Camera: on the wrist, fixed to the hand. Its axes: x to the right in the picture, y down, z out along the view.
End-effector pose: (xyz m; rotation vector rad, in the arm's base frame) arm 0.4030 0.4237 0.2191 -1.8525 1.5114 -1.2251
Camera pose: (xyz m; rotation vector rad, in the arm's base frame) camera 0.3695 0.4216 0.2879 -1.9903 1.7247 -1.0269
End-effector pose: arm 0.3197 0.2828 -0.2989 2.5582 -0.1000 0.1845
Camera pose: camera 0.3423 0.3461 -0.2623 2.3164 -0.1581 0.1272
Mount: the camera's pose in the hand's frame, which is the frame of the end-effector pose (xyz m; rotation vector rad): 0.0259 -0.0358 -0.0625 -0.2459 -0.0359 0.0248
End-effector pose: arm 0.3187 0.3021 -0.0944 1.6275 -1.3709 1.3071
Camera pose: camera 0.3343 0.3596 -0.0463 1.4772 -1.5127 1.0794
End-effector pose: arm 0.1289 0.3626 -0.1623 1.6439 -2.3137 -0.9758
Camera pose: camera 0.1761 0.3064 -0.1405 1.5084 -2.1286 -1.2372
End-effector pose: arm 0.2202 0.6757 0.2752 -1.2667 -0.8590 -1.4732
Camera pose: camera 0.1684 0.6214 0.2903 -1.4827 -0.6977 -1.5761
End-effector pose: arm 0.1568 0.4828 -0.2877 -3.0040 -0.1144 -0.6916
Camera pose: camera 0.1498 0.5155 -0.2188 2.8972 -0.0066 0.6222
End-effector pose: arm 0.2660 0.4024 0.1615 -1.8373 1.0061 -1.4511
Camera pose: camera 0.2157 0.4006 0.2191 -2.0064 1.2306 -1.3229
